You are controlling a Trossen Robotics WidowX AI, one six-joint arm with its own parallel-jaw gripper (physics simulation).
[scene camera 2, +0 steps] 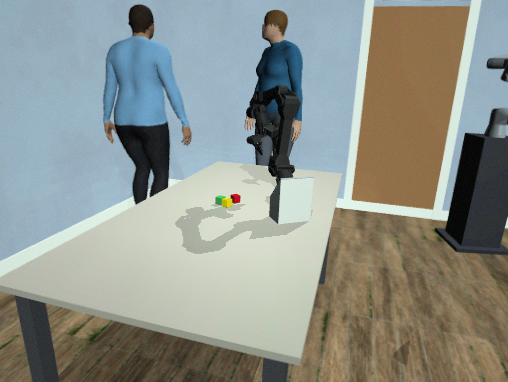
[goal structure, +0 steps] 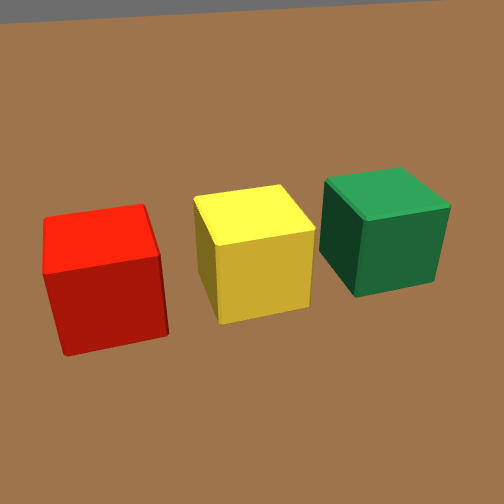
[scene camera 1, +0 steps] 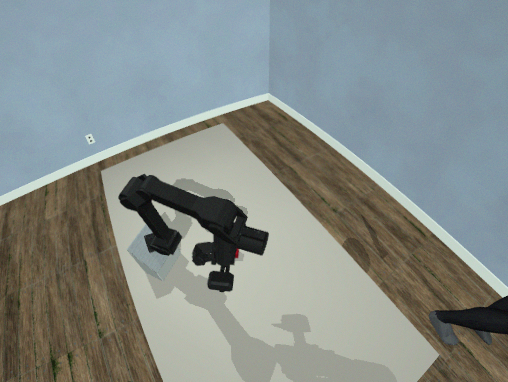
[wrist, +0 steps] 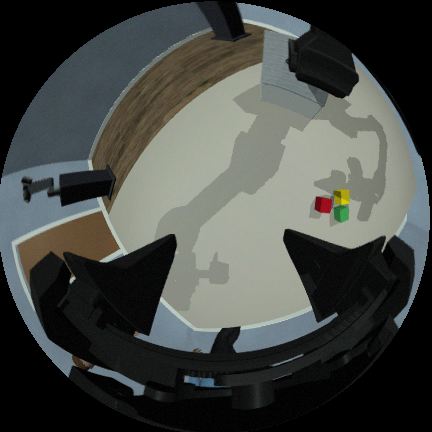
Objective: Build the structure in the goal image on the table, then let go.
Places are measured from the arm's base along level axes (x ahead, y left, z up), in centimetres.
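Pixels of known places: gripper, fingertip midpoint: (scene camera 2: 269, 151) (wrist: 231, 237); arm's base at its link origin: (scene camera 2: 287, 186) (scene camera 1: 154, 242).
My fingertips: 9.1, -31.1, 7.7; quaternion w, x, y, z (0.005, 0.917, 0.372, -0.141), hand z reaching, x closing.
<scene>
For each thing: its top centre in the pictures, then the offset to it from my fingertips, as dx, dy, dz. Level surfaces: height alone.
- red cube at its top centre: (wrist: 325, 205) (scene camera 1: 233, 250) (scene camera 2: 235, 195) +13.9, +13.9, -18.0
- yellow cube at its top centre: (wrist: 345, 197) (scene camera 2: 227, 199) +16.7, +20.2, -18.0
- green cube at its top centre: (wrist: 344, 214) (scene camera 2: 220, 196) +20.1, +17.5, -18.0
- table at its surface level: dz -21.3
A red cube (scene camera 1: 236, 253) (scene camera 2: 235, 198) (wrist: 323, 204), a yellow cube (scene camera 2: 227, 202) (wrist: 341, 196) and a green cube (scene camera 2: 220, 200) (wrist: 341, 214) lie close together on the table (scene camera 1: 300, 280) (scene camera 2: 165, 285) (wrist: 280, 280), none stacked. Yellow and green are nearly side by side; a small gap shows between red and yellow. I cannot tell if yellow and green touch. In scene camera 1 the arm hides most of the group. My gripper (wrist: 231, 237) is open and empty, high above the table. In the wrist view the cubes are beyond the right finger's tip.
The arm's base stands on a pale box (scene camera 1: 155, 262) (scene camera 2: 296, 201) (wrist: 290, 100) near the table's edge. Two people (scene camera 2: 140, 85) (scene camera 2: 282, 70) stand beyond the table. A black pedestal (scene camera 2: 475, 192) (wrist: 86, 186) with another arm stands on the floor off to the side.
</scene>
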